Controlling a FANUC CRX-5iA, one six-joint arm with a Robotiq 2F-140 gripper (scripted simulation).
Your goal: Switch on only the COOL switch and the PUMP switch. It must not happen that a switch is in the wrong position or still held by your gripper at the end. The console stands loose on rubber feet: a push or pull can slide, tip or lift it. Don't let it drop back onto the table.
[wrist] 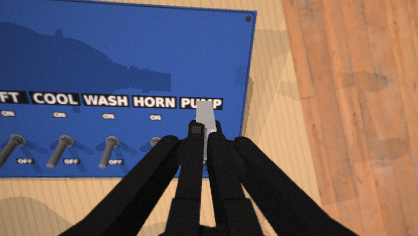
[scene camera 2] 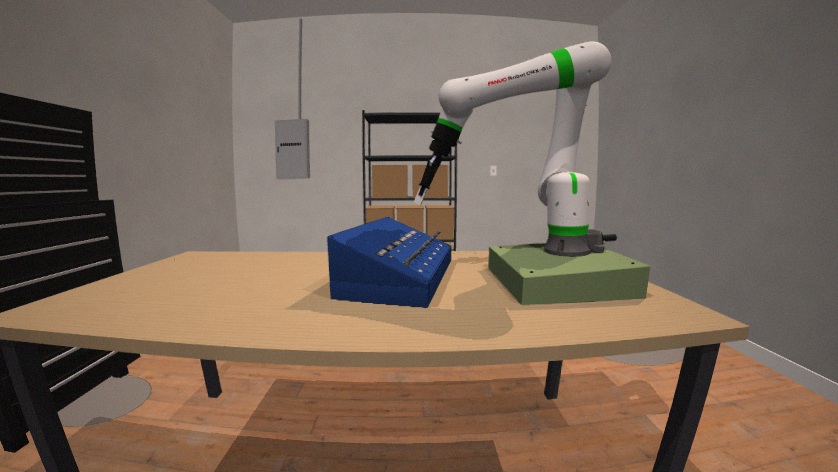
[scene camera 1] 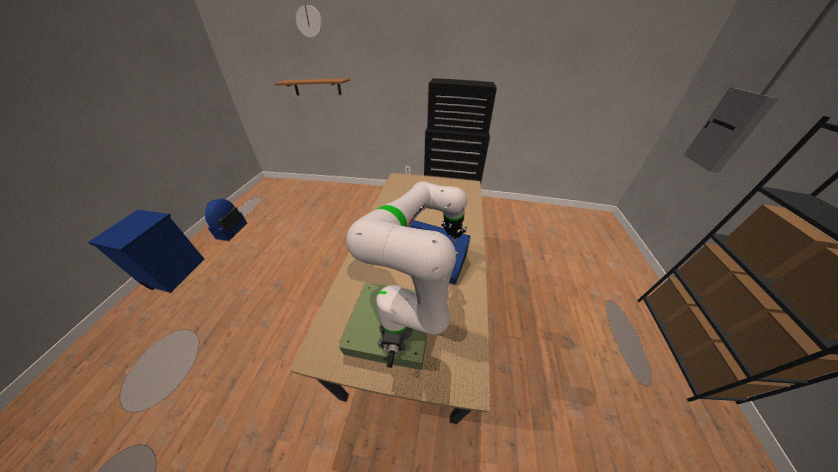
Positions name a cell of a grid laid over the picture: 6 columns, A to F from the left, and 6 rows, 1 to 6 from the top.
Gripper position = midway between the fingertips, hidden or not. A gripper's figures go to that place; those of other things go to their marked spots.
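My gripper (wrist: C3) is 22 cm from the lens, and I see a blue console (wrist: B3) that is 36 cm from the lens.
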